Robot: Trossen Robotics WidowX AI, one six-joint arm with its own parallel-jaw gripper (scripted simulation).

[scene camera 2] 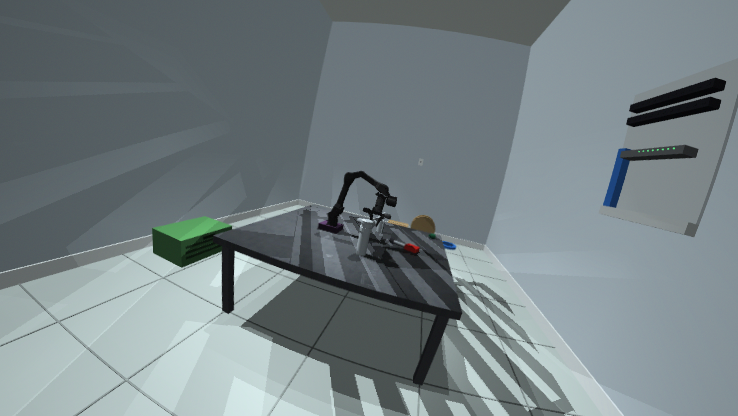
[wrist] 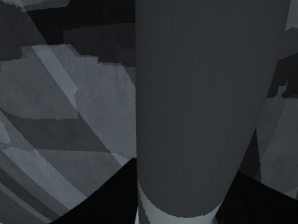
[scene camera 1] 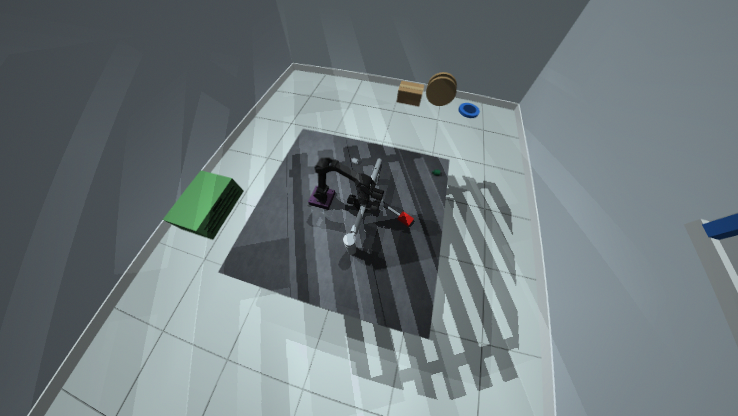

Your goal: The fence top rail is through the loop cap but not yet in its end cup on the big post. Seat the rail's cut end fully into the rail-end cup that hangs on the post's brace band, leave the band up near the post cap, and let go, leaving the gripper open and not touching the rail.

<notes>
I see my gripper (wrist: 172, 165) and a top rail (wrist: 201, 80).
</notes>
